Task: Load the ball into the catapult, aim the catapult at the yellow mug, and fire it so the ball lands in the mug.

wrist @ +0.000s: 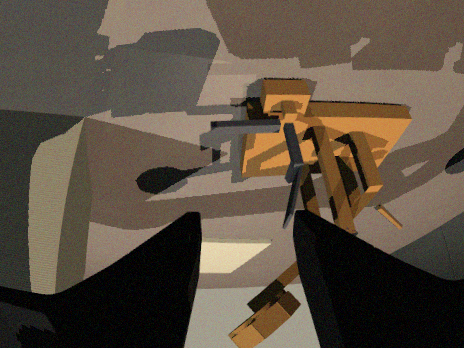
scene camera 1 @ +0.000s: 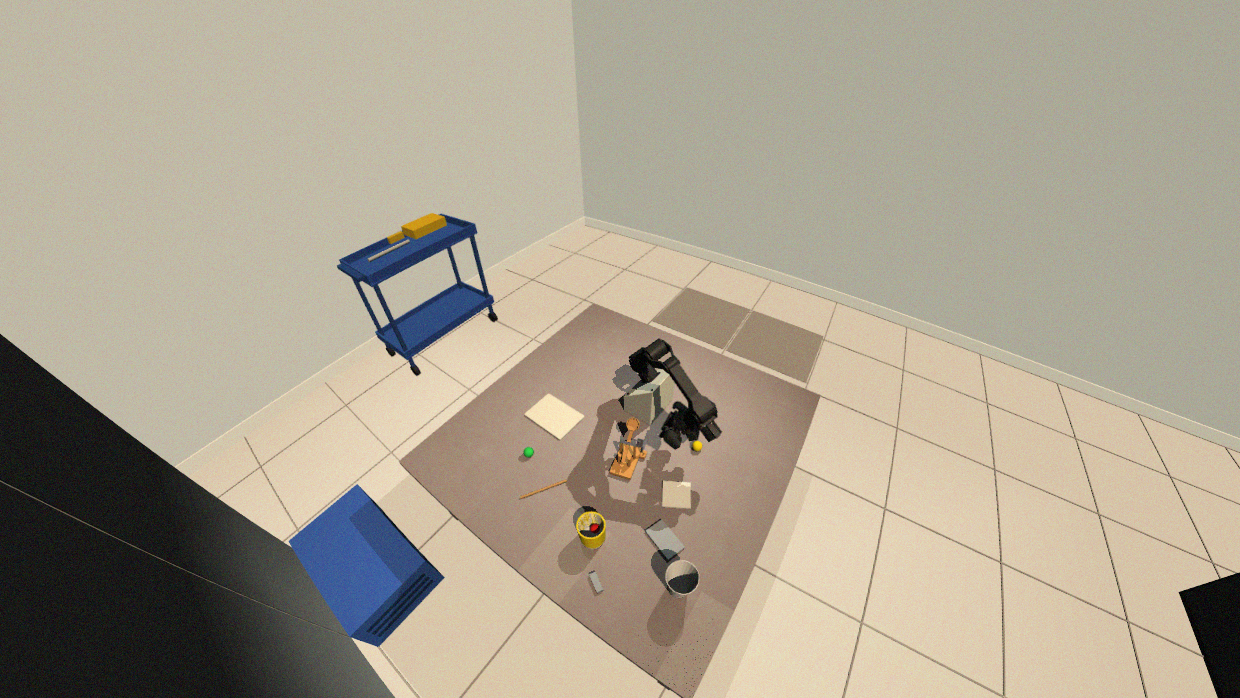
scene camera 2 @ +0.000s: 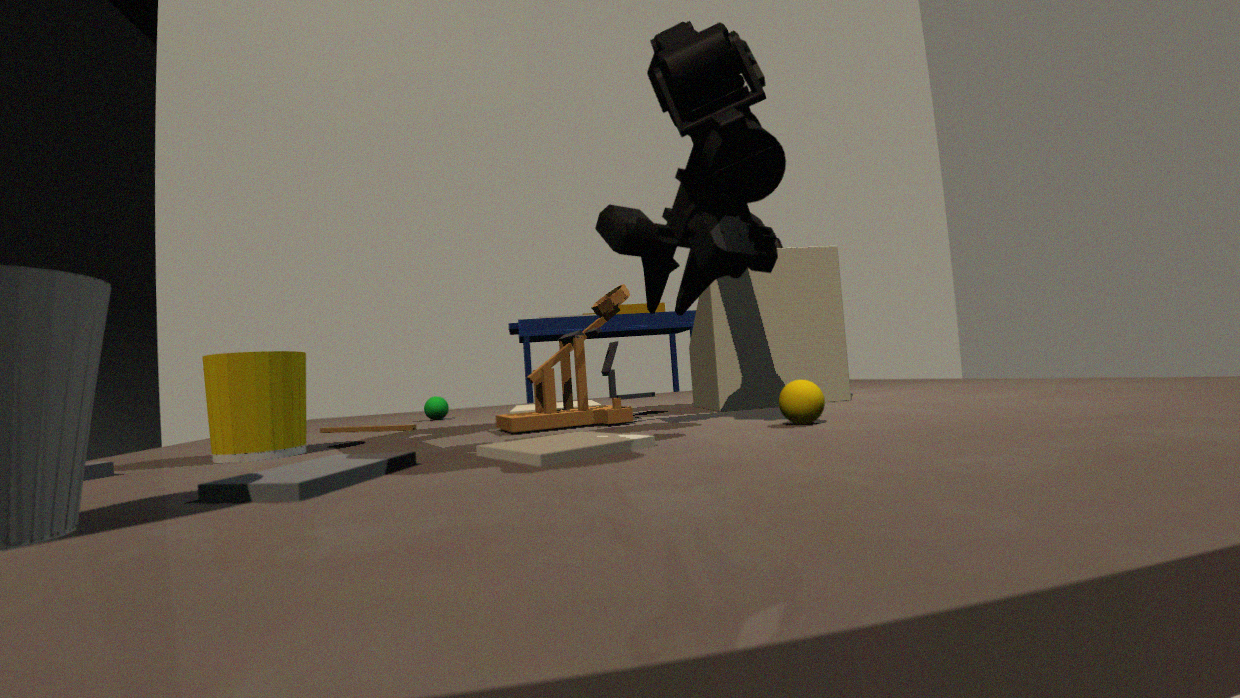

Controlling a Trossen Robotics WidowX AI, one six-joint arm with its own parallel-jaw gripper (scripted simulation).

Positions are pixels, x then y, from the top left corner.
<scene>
The gripper shows in the wrist view (247,224), in scene camera 1 and in scene camera 2. A yellow mug shows in scene camera 1 (590,540) and in scene camera 2 (256,401); in the wrist view it is out of frame. A wooden catapult shows in the wrist view (283,134), in scene camera 1 (627,457) and in scene camera 2 (546,416). A grey slab shows in scene camera 1 and in scene camera 2; in the wrist view it is out of frame. The same spot on the gripper: (scene camera 1: 668,425) is (scene camera 2: 689,283). The same spot on the grey slab: (scene camera 1: 669,545) is (scene camera 2: 287,473).
</scene>
